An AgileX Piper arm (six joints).
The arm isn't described. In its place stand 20 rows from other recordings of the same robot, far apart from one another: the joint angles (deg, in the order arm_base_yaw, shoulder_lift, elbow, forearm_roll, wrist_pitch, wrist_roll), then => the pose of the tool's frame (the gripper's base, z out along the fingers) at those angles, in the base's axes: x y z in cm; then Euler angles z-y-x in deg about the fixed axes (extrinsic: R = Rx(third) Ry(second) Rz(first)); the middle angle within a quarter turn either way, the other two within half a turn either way.
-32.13 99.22 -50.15 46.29 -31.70 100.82 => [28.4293 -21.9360 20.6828 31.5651 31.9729 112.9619]
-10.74 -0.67 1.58 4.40 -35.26 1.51 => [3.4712 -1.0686 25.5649 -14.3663 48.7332 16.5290]
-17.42 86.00 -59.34 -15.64 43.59 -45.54 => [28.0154 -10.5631 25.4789 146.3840 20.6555 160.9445]
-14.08 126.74 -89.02 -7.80 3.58 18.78 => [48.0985 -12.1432 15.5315 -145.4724 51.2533 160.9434]
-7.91 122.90 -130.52 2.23 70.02 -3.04 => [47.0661 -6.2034 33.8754 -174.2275 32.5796 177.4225]
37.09 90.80 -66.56 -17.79 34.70 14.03 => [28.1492 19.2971 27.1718 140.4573 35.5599 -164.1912]
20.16 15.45 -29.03 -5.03 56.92 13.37 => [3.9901 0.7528 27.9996 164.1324 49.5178 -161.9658]
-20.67 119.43 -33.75 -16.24 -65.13 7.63 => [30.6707 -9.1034 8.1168 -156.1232 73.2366 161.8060]
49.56 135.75 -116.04 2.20 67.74 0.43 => [31.4930 37.4503 15.9820 131.3624 3.3400 -172.9152]
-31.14 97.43 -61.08 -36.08 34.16 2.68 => [27.8186 -20.3235 21.1895 -168.1114 13.3979 147.2432]
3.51 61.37 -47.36 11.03 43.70 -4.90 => [20.3868 2.4556 30.0550 172.9414 36.7673 -167.8104]
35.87 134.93 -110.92 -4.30 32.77 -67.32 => [42.9506 30.6011 16.3386 67.4426 31.7013 -157.1859]
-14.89 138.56 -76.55 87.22 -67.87 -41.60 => [37.8764 -18.7833 5.6066 -96.9003 -0.1790 106.9492]
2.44 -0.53 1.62 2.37 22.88 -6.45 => [5.1867 0.3675 16.8461 165.6424 70.7526 -170.1624]
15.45 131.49 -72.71 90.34 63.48 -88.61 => [36.9927 18.6718 8.7146 142.5920 1.1487 -110.9268]
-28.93 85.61 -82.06 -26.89 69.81 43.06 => [24.4159 -17.9086 36.0479 -110.5561 6.6105 146.4742]
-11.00 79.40 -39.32 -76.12 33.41 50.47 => [24.5048 -9.7187 22.8055 -164.7931 29.6049 132.5436]
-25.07 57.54 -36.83 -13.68 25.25 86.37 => [17.4879 -9.1943 27.6662 -66.0861 40.1063 147.3418]
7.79 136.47 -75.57 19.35 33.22 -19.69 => [38.7964 6.9748 0.4771 168.5882 0.9134 -169.3144]
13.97 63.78 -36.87 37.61 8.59 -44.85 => [22.1359 6.3616 27.6649 138.1736 55.6239 -147.9939]
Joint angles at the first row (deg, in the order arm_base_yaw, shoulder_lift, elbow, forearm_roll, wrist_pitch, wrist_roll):
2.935 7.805 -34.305 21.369 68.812 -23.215
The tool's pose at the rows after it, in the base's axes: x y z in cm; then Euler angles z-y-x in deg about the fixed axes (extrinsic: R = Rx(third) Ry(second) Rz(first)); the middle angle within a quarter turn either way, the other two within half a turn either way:
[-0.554 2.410 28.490 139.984 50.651 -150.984]
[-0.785 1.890 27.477 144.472 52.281 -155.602]
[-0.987 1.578 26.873 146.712 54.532 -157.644]
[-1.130 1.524 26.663 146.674 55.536 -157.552]
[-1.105 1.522 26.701 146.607 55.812 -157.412]
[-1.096 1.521 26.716 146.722 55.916 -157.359]
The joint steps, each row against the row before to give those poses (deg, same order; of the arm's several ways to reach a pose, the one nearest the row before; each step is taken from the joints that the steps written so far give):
-0.004 -2.959 2.882 -4.545 -1.211 1.614
0.007 -2.444 1.866 -3.565 -0.139 2.380
-0.004 -2.243 1.349 -2.021 -0.955 1.563
-0.001 -1.098 0.495 -0.293 -0.389 0.261
-0.002 0.000 0.001 0.001 -0.287 0.047
0.001 0.001 -0.002 0.000 -0.108 0.160

